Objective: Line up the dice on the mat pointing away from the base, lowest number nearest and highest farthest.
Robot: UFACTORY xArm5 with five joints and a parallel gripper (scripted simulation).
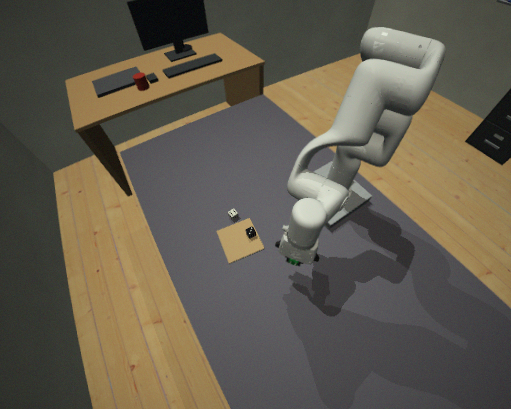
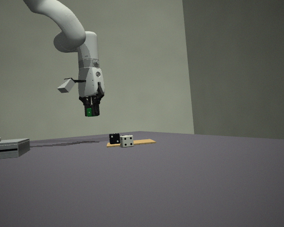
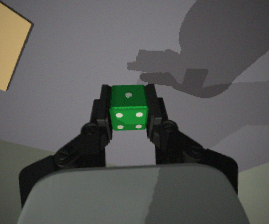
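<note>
Right now the tan mat is 6 cm ahead of my hand, 21 cm to the right of it and 12 cm below it. The rest, counted from my hand: green die: 1 cm below; black die: 1 cm ahead, 19 cm to the right, 10 cm below; white die: 1 cm ahead, 30 cm to the right, 10 cm below.
</note>
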